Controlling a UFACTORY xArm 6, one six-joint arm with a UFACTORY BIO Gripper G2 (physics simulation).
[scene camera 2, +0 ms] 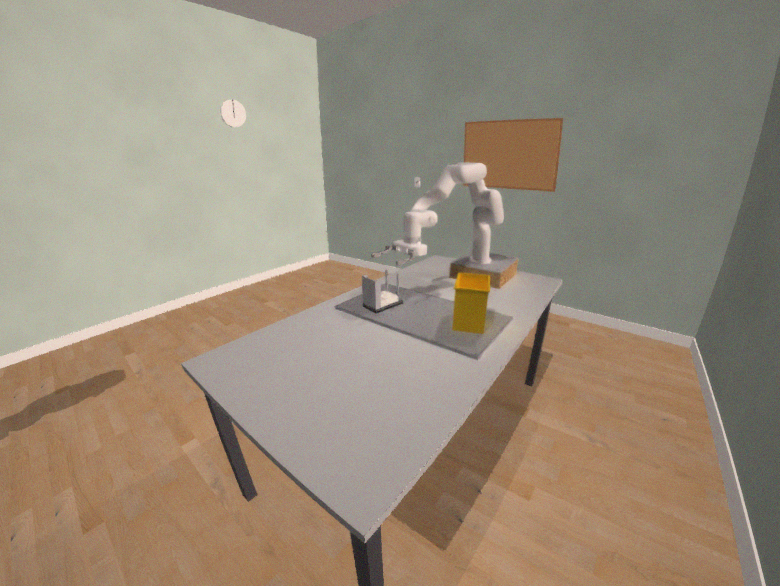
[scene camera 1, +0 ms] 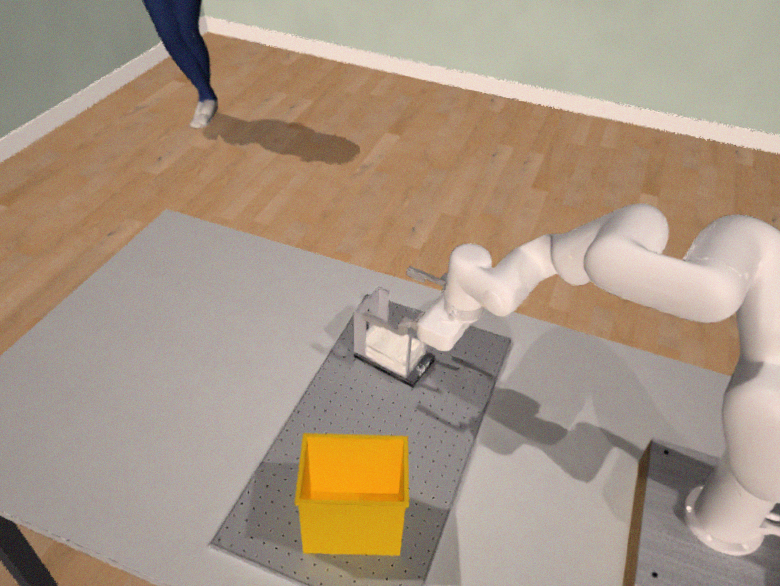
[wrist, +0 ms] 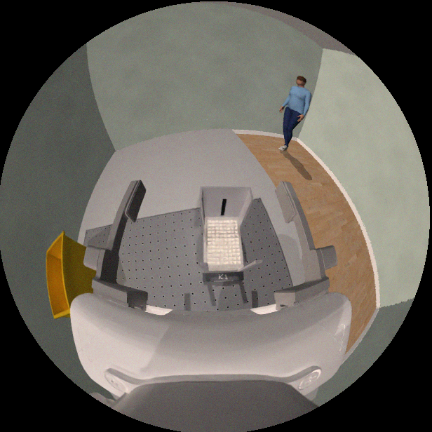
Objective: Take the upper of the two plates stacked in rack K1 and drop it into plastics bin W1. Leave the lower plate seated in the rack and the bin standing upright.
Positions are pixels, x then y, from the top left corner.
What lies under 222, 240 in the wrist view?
A white plate.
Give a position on a yellow plastics bin W1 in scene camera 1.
352, 490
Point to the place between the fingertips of my gripper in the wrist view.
At 210, 181
